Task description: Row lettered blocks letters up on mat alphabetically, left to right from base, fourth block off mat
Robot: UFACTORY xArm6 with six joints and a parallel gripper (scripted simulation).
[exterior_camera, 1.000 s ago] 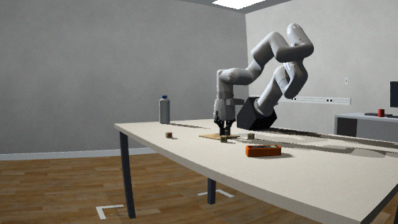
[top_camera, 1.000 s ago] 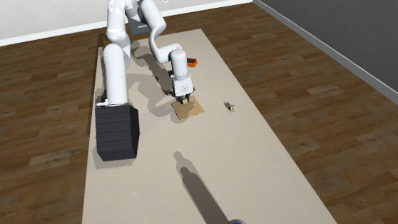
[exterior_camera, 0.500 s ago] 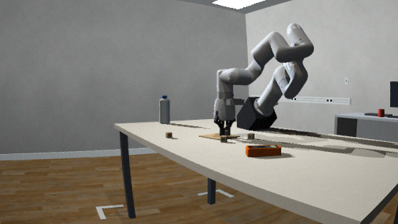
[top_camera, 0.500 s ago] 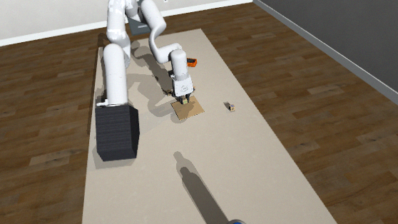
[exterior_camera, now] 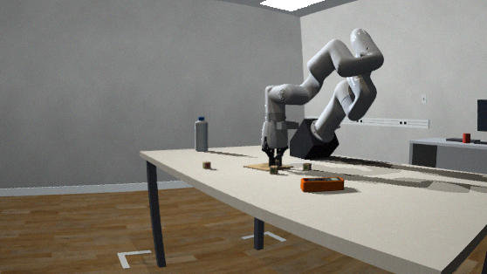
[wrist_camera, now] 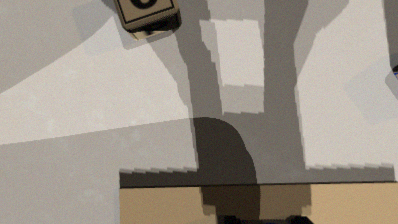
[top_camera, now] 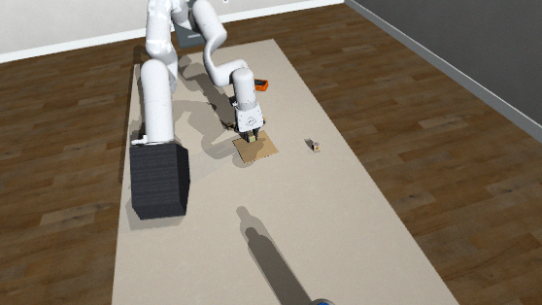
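My hand is 4 cm to the left of the thin mat, 2 cm above it and 1 cm short of it. From my hand the other things lie so: grey bottle: 74 cm to the right, 7 cm above, 2 cm ahead.
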